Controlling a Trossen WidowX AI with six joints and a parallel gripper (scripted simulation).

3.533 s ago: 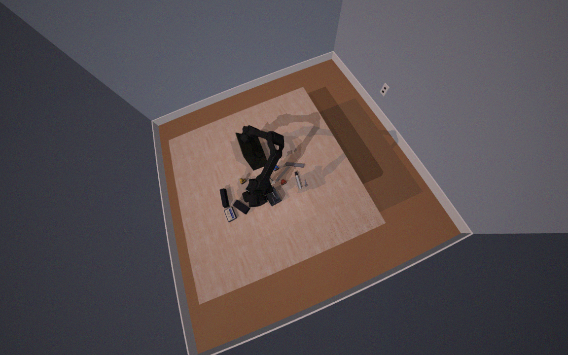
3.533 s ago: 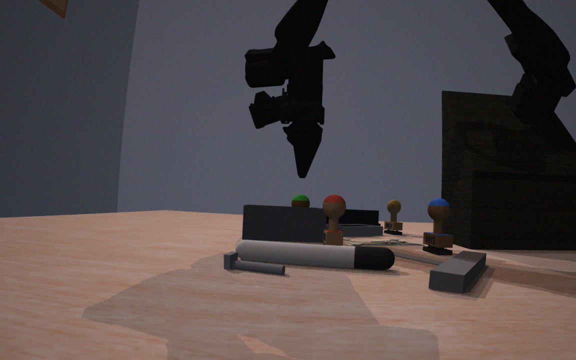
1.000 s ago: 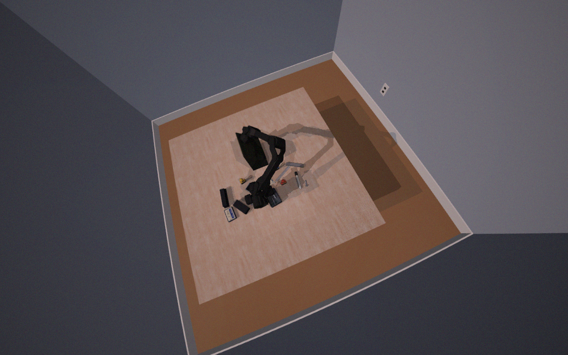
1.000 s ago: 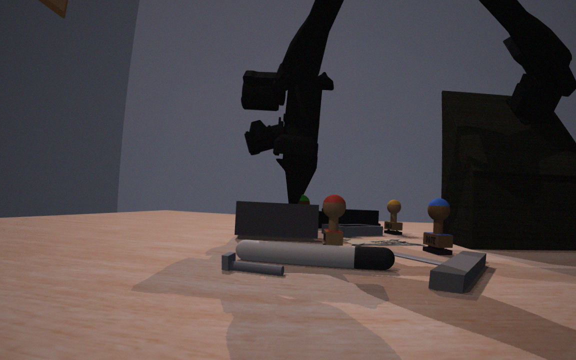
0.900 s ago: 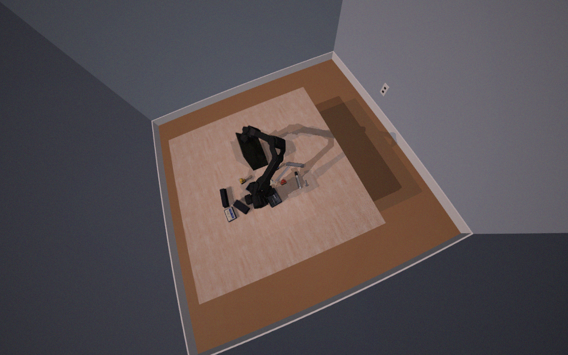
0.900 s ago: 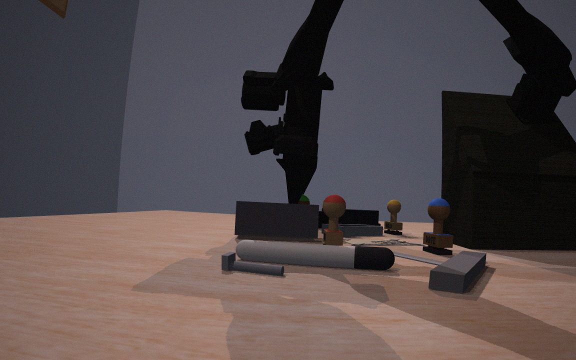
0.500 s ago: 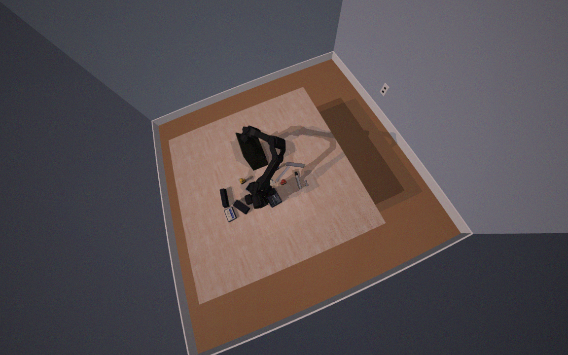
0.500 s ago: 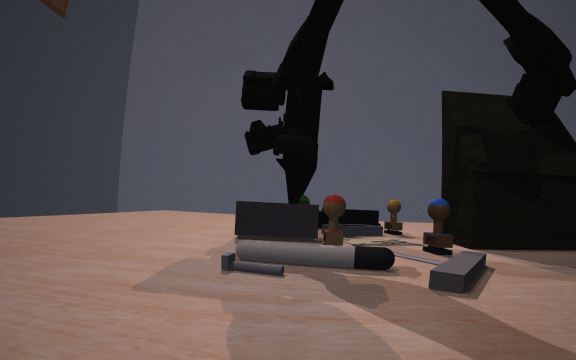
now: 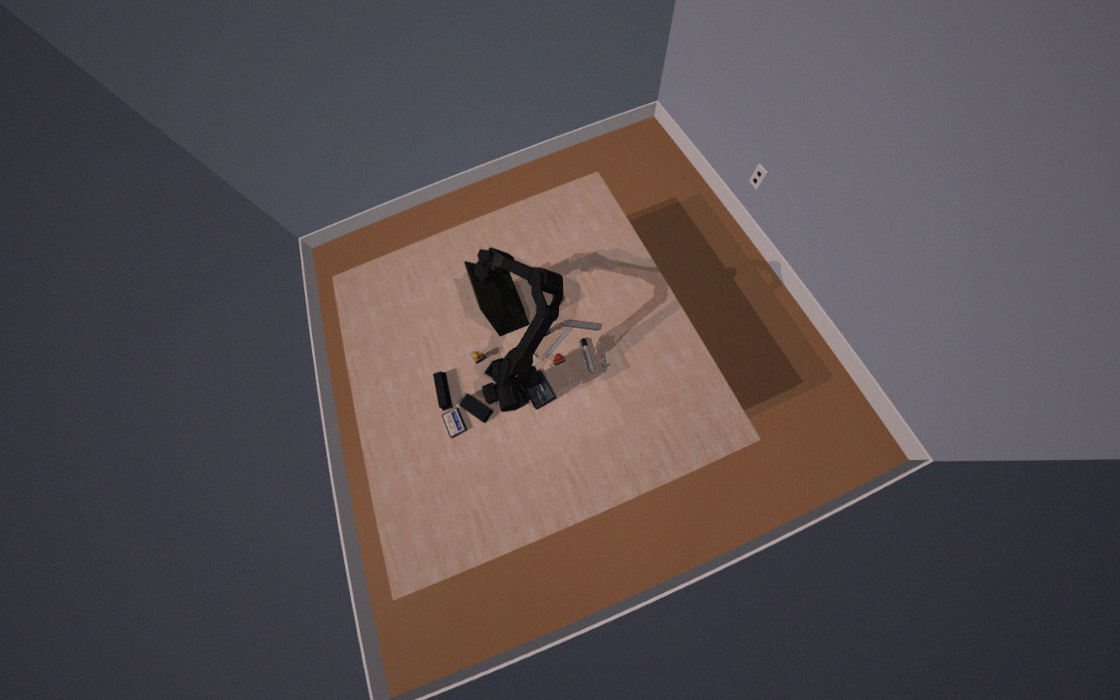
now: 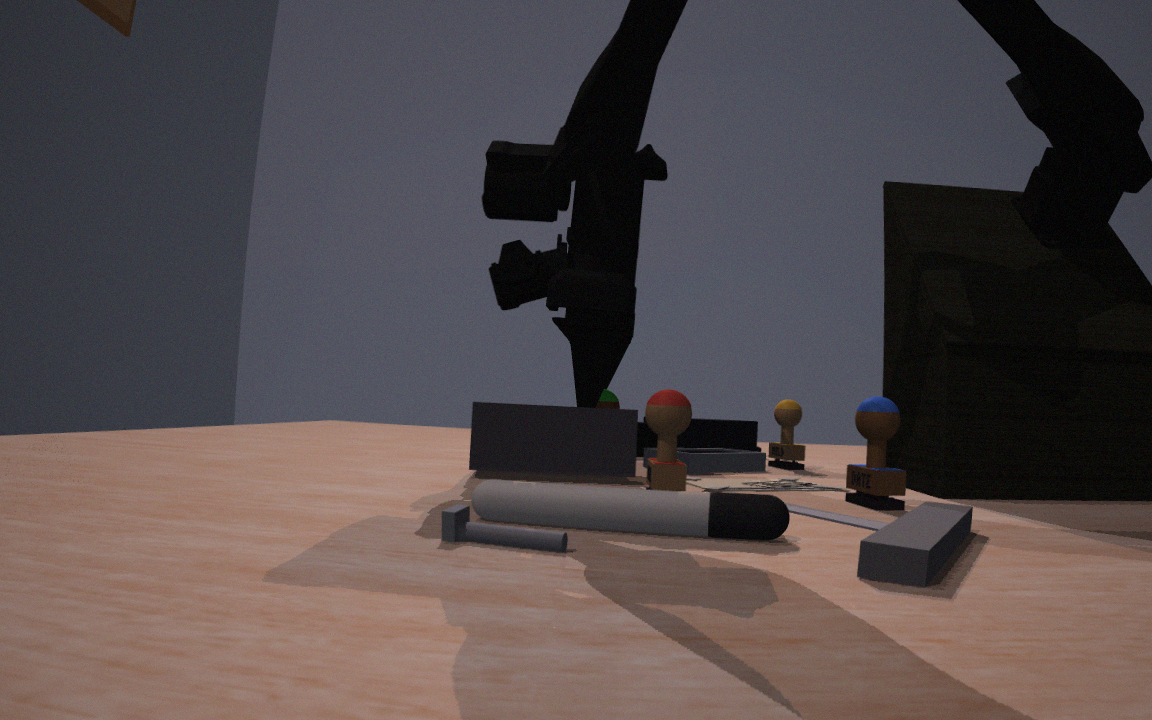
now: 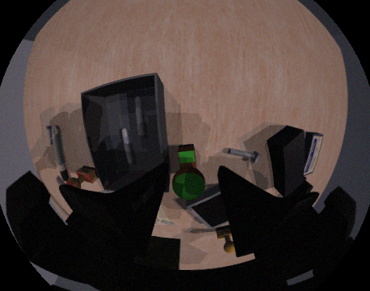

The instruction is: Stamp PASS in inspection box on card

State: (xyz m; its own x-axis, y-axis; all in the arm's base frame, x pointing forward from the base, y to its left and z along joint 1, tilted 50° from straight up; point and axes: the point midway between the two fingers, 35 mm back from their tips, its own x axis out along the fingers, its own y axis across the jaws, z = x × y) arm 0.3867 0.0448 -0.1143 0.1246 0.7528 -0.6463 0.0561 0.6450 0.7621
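My gripper tip is now 2 cm above the green-topped pass stamp and 1 cm past it. The rest, counted from my gripper tip: dark tray (7 cm to the left, 3 cm below, 2 cm ahead); then ink pad (11 cm behind, 4 cm to the right, 4 cm below); then pale card (12 cm behind, 8 cm to the left, 5 cm below).
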